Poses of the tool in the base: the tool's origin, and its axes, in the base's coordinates. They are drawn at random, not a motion.
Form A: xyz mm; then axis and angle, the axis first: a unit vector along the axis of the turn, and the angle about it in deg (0 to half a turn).
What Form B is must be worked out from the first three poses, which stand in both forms.
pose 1, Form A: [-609.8 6.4 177.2 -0.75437 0.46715 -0.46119 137.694]
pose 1, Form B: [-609.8 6.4 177.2 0.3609 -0.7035 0.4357 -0.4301]
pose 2, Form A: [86.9 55.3 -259.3 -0.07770 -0.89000 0.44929 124.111]
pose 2, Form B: [86.9 55.3 -259.3 0.4686 -0.0686 -0.7862 0.3969]
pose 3, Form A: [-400.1 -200.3 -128.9 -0.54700 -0.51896 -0.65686 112.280]
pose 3, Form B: [-400.1 -200.3 -128.9 0.5572 -0.4542 -0.4309 -0.5455]
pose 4, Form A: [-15.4 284.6 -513.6 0.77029 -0.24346 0.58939 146.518]
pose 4, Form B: [-15.4 284.6 -513.6 0.2880 0.7376 -0.2331 0.5644]
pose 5, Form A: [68.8 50.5 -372.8 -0.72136 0.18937 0.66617 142.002]
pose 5, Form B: [68.8 50.5 -372.8 0.3256 -0.6821 0.1791 0.6299]
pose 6, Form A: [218.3 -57.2 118.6 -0.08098 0.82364 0.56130 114.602]
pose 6, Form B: [218.3 -57.2 118.6 0.5402 -0.0681 0.6931 0.4723]
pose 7, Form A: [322.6 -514.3 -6.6 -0.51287 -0.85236 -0.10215 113.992]
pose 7, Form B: [322.6 -514.3 -6.6 0.5447 -0.4301 -0.7148 -0.0857]
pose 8, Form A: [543.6 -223.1 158.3 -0.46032 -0.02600 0.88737 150.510]
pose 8, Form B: [543.6 -223.1 158.3 0.2545 -0.4452 -0.0251 0.8581]
